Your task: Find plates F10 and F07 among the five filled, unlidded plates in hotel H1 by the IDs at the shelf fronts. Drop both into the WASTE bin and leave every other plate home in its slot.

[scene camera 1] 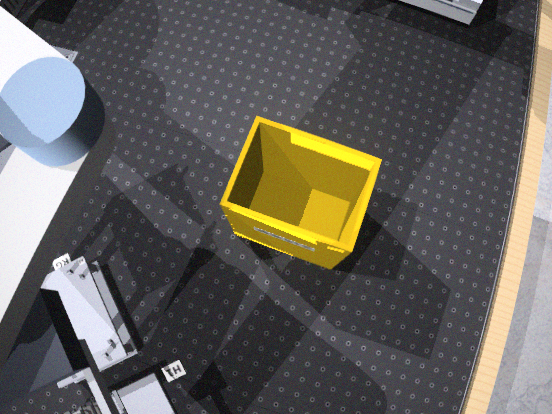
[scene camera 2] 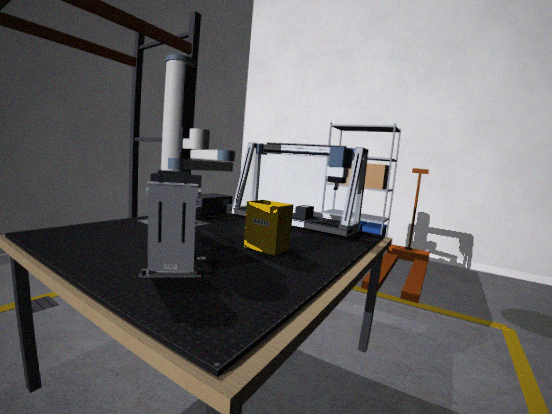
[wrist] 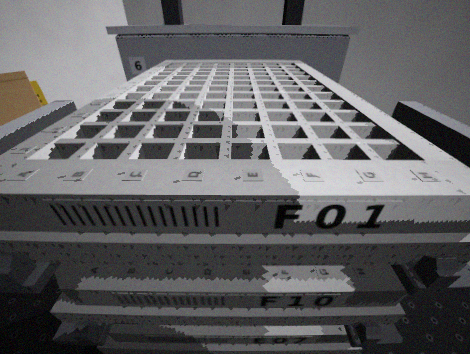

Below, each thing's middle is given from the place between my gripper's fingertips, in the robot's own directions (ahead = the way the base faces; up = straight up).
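Plate F10 [wrist: 195, 295] is 1 cm behind my hand, with another 1 cm to the left of it and 1 cm below it. As for plate F01 [wrist: 193, 162], I find it 1 cm above my hand, 1 cm to the left of it and 1 cm behind it.
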